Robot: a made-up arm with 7 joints. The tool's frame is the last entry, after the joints. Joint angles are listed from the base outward. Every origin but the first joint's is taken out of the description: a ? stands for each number. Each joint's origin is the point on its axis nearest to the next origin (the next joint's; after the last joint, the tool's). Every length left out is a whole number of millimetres.
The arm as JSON. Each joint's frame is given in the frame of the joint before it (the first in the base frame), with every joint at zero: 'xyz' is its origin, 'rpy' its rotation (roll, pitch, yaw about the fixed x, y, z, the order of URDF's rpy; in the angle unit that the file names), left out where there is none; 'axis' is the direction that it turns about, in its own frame. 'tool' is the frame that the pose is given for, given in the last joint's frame.
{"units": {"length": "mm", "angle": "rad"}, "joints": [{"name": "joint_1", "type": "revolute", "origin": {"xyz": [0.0, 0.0, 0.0], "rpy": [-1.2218, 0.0, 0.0]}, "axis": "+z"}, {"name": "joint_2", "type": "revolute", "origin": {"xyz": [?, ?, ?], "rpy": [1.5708, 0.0, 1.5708]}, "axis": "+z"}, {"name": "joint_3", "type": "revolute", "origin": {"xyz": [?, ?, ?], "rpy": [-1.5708, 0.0, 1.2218]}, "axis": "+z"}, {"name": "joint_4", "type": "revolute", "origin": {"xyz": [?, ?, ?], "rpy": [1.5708, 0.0, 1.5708]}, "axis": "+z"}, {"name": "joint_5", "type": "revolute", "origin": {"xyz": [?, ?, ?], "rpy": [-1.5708, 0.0, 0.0]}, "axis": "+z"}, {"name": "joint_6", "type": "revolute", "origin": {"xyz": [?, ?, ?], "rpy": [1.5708, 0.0, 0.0]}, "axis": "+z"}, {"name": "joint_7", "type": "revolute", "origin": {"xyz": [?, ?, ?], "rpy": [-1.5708, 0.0, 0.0]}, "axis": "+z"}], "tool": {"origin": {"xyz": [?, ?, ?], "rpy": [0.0, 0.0, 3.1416]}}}
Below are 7 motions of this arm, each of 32 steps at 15 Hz.
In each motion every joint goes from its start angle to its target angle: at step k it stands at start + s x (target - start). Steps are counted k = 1, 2, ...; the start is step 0. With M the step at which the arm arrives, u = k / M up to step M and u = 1 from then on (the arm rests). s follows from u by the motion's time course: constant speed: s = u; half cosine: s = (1 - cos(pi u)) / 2; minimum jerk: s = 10 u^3 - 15 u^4 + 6 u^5.
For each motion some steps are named. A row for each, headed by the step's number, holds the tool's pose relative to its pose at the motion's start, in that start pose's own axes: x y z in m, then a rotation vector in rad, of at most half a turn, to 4 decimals.
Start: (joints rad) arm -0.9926 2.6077 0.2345 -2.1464 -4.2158 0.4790 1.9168
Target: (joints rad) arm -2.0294 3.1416 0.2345 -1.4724 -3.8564 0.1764 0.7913
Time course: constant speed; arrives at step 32
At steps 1, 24, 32:
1: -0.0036 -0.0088 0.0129 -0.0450 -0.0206 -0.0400
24: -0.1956 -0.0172 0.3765 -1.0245 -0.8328 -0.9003
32: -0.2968 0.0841 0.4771 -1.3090 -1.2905 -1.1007

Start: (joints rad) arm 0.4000 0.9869 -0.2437 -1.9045 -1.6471 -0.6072 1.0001
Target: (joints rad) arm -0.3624 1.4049 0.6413 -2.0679 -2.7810 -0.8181 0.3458
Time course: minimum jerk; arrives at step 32
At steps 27, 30, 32:
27: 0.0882 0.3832 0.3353 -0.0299 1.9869 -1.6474
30: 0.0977 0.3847 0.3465 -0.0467 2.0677 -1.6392
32: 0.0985 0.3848 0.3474 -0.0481 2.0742 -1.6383

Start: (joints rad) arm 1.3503 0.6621 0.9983 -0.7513 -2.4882 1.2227 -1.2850
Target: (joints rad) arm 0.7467 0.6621 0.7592 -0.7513 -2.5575 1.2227 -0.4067
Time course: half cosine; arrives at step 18
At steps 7, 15, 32:
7: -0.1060 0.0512 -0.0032 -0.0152 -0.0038 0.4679
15: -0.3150 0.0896 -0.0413 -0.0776 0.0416 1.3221
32: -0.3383 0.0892 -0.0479 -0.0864 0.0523 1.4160

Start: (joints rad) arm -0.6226 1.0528 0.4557 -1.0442 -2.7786 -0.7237 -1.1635
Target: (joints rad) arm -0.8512 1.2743 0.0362 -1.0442 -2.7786 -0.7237 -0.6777
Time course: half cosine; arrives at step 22
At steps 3, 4, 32:
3: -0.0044 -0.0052 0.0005 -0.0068 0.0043 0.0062
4: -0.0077 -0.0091 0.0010 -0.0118 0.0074 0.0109
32: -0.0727 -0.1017 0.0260 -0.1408 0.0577 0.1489

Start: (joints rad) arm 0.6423 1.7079 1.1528 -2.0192 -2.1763 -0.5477 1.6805
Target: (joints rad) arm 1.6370 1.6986 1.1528 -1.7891 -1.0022 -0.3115 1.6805
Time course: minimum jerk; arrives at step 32
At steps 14, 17, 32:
14: 0.0185 -0.0893 -0.0125 -0.3351 -0.2376 0.4477
17: 0.0266 -0.1302 -0.0059 -0.4918 -0.2700 0.6646
32: 0.0406 -0.2233 0.0428 -0.8724 -0.1208 1.1941

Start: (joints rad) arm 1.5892 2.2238 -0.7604 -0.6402 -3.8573 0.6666 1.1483
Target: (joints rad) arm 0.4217 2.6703 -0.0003 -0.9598 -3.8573 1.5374 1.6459
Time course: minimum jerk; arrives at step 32
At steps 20, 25, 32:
20: 0.1292 -0.0027 0.3586 -0.5084 0.8935 0.3797
25: 0.1829 0.0950 0.4467 -0.6593 1.0410 0.3479
32: 0.1994 0.1407 0.4720 -0.7149 1.0760 0.3304

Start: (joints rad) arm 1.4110 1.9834 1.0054 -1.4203 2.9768 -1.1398 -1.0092
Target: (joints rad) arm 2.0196 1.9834 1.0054 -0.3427 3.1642 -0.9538 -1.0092
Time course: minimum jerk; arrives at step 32
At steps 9, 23, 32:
9: -0.0162 0.0341 -0.0265 0.1199 -0.0100 -0.0896
23: 0.0059 0.2338 -0.1002 0.6542 -0.2515 -0.5256
32: 0.0306 0.2643 -0.1022 0.7324 -0.3354 -0.6002

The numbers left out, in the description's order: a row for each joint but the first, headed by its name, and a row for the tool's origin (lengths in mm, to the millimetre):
joint_2: 0.0 0.0 0.0
joint_3: 366.0 -133.0 0.0
joint_4: 0.0 -44.0 0.0
joint_5: 31.0 -258.0 0.0
joint_6: 0.0 0.0 0.0
joint_7: 0.0 0.0 0.0
tool: 0.0 0.0 0.0

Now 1 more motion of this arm.
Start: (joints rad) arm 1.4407 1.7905 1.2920 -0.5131 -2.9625 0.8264 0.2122
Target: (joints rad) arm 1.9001 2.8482 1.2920 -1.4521 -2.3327 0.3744 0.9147
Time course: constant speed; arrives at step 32
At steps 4, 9, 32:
4: -0.0600 0.0209 -0.0922 0.0742 0.1684 0.1294
9: -0.1504 0.0704 -0.1852 0.2191 0.3503 0.3188
32: -0.6081 0.4234 -0.1783 1.5056 0.5023 1.2376

